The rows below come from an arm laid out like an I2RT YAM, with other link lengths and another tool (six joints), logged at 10 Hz.
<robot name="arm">
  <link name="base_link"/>
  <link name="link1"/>
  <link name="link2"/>
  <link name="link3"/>
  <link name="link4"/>
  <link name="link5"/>
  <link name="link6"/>
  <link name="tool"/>
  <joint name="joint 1" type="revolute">
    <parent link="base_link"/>
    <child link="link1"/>
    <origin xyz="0 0 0.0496"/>
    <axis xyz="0 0 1"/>
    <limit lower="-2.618" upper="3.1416"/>
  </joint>
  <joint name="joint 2" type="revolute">
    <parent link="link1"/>
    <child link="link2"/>
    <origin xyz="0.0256 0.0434 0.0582"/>
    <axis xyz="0 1 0"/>
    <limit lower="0" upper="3.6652"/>
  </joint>
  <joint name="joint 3" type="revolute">
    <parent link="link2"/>
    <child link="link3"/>
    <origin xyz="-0.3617 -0.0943 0"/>
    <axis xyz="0 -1 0"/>
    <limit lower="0" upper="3.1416"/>
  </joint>
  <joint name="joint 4" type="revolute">
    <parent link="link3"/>
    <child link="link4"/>
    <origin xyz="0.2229 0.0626 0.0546"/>
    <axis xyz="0 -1 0"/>
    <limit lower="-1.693" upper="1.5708"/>
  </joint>
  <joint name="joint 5" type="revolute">
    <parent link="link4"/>
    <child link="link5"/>
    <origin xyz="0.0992 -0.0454 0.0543"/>
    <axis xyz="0 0 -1"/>
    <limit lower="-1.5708" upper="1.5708"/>
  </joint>
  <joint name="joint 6" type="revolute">
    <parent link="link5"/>
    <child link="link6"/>
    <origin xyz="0.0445 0 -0.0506"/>
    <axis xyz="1 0 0"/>
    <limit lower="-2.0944" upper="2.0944"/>
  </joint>
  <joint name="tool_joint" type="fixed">
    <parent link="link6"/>
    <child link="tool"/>
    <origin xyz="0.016 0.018 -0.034" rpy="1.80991 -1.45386 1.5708"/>
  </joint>
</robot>
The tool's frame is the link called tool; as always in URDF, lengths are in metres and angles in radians.
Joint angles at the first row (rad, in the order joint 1, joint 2, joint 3, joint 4, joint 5, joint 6):
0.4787 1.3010 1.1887 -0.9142 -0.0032 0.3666
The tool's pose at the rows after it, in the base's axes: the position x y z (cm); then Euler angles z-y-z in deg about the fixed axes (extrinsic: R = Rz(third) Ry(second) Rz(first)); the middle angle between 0 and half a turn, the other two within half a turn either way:
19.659 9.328 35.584 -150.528 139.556 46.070
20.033 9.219 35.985 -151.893 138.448 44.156
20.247 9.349 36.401 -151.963 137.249 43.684
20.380 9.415 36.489 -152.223 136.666 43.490
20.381 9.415 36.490 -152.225 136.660 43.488
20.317 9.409 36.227 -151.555 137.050 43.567
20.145 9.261 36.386 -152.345 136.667 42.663
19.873 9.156 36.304 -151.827 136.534 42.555
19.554 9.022 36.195 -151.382 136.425 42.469
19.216 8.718 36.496 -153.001 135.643 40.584
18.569 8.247 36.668 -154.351 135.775 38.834
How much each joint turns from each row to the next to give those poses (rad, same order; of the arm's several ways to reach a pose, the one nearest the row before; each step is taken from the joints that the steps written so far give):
-0.0093 -0.0338 0.0399 0.0000 0.0201 0.0000
-0.0091 -0.0001 0.0108 0.0122 0.0107 0.0000
-0.0001 0.0000 0.0108 0.0092 0.0000 0.0091
0.0000 0.0000 0.0000 0.0107 0.0000 0.0001
0.0000 0.0000 0.0000 0.0001 0.0000 0.0000
0.0000 0.0000 -0.0091 0.0000 0.0000 0.0091
0.0000 -0.0092 -0.0001 0.0000 0.0091 0.0001
0.0000 -0.0092 -0.0091 -0.0001 0.0001 0.0108
0.0000 -0.0108 -0.0108 0.0001 0.0000 0.0091
0.0000 -0.0184 0.0000 -0.0001 0.0199 0.0001
0.0000 -0.0214 0.0000 -0.0198 0.0214 -0.0001

